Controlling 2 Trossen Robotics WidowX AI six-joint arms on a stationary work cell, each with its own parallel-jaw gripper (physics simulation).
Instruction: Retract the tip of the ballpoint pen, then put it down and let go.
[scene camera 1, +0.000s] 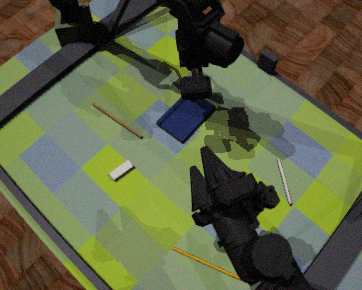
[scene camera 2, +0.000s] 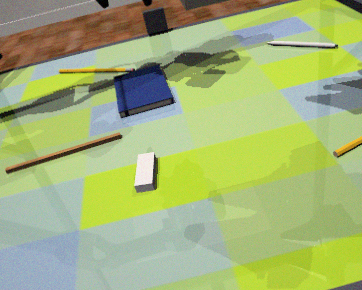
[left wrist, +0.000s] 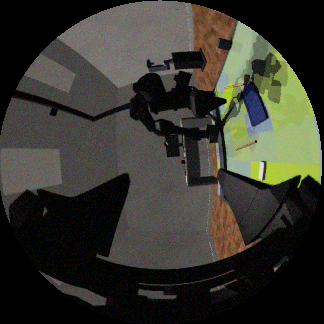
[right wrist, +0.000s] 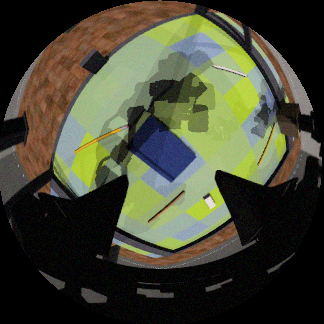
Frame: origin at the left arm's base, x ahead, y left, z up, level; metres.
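Where they show: left gripper, fingertip midpoint: (scene camera 1: 197, 157) (left wrist: 174, 175); right gripper, fingertip midpoint: (scene camera 2: 126, 6) (left wrist: 219, 97) (right wrist: 172, 176); right arm's base, origin of the base link: (scene camera 1: 71, 15) (left wrist: 207, 133).
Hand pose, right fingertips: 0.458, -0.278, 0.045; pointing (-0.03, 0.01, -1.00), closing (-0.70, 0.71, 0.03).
Note:
Each offset is from my right fingertips to the top centre of the thing, as dx, dy, dz.
A thin white ballpoint pen {-0.295, -0.011, -0.139} (scene camera 1: 284, 181) (scene camera 2: 302, 45) (right wrist: 230, 71) lies flat on the checkered table. In scene camera 2 its left end tapers to a point and its right end is dark; whether the tip is out is too small to tell. My left gripper (scene camera 1: 199, 158) (left wrist: 174, 175) is open and empty, raised above the table to the left of the pen in scene camera 1. My right gripper (scene camera 2: 124, 2) (right wrist: 172, 176) is open and empty, high over the table near the blue notebook, away from the pen. The pen does not show in the left wrist view.
A blue notebook {+0.013, +0.003, -0.137} (scene camera 1: 185, 119) (scene camera 2: 144, 90) lies mid-table. A white eraser {+0.033, +0.231, -0.137} (scene camera 1: 121, 170) (scene camera 2: 145, 171) and a brown stick {+0.147, +0.133, -0.142} (scene camera 1: 117, 120) (scene camera 2: 64, 153) lie beyond it. One yellow pencil {-0.280, +0.268, -0.142} (scene camera 1: 205, 262) lies near the left arm, another {+0.098, -0.142, -0.142} (scene camera 2: 95, 70) (right wrist: 100, 139) beside the notebook.

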